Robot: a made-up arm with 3 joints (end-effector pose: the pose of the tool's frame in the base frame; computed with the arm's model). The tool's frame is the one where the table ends.
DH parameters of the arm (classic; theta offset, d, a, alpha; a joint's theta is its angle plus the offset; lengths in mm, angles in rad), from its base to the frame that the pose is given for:
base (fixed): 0 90 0 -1.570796
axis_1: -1.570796 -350 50 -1.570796
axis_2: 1.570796 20 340 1.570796
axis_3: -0.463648 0 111.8 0
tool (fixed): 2.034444 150 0 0
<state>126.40 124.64 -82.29</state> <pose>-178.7 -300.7 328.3 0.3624 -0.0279 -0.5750 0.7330</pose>
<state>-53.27 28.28 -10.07</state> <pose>-10.7 -799.5 39.7 0.8731 0.2557 -0.4139 0.0330</pose>
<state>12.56 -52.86 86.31</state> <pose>213.1 -469.7 510.2 0.6160 -0.2558 0.3741 0.6443</pose>
Working (the frame after each row of the table, in the pose's form):
after base (fixed): 0.0 0.0 90.0 0.7071 -0.7071 0.0000 0.0000
after axis_1: 10.9 -350.0 138.8 0.0000 -0.7802 0.0000 -0.6255
after axis_2: 89.3 -555.3 399.0 0.6638 -0.3821 -0.2436 -0.5950
after axis_3: 193.4 -589.3 421.8 0.8720 -0.4527 -0.0209 -0.1853

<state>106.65 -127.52 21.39</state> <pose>300.5 43.9 -10.2 0.1260 -0.4606 0.4479 0.7559</pose>
Working (the frame after each row of the table, in the pose's form):
after base (fixed): 0.0 0.0 90.0 0.7071 -0.7071 0.0000 0.0000
after axis_1: 47.9 -350.0 75.7 0.0000 -0.9895 0.0000 0.1448
after axis_2: 300.5 -142.9 -20.8 0.6954 -0.6296 -0.1281 0.3220
after axis_3: 388.0 -75.1 -36.4 0.7092 -0.6231 -0.1564 0.2902

